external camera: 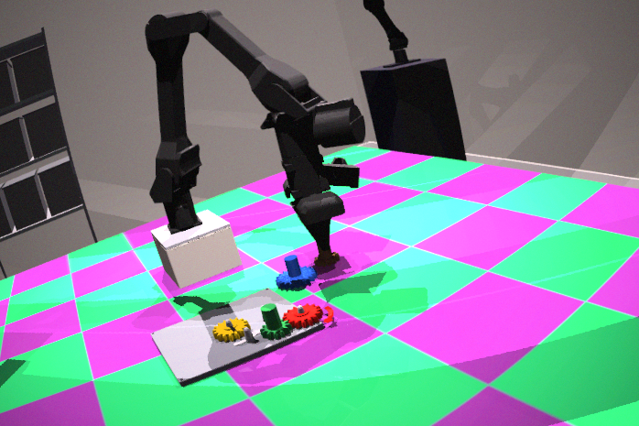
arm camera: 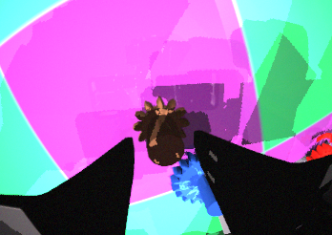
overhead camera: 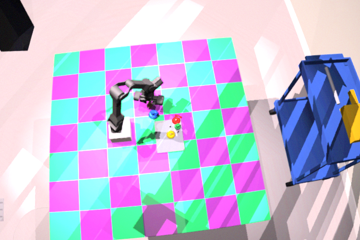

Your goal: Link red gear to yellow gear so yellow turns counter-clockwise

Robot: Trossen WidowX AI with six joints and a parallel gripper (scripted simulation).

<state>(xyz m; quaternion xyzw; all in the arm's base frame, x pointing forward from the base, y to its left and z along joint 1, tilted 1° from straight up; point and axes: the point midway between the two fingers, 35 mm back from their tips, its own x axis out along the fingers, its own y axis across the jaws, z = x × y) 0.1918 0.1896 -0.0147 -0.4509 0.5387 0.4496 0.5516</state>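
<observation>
Now: gripper tip 180 mm short of the green gear and 150 mm to the left of it. The rest, counted from my gripper tip: orange gear: 10 mm below; then blue gear: 30 mm ahead, 60 mm to the right, 10 mm below; then red arrow: 180 mm ahead, 80 mm to the right, 20 mm below.
</observation>
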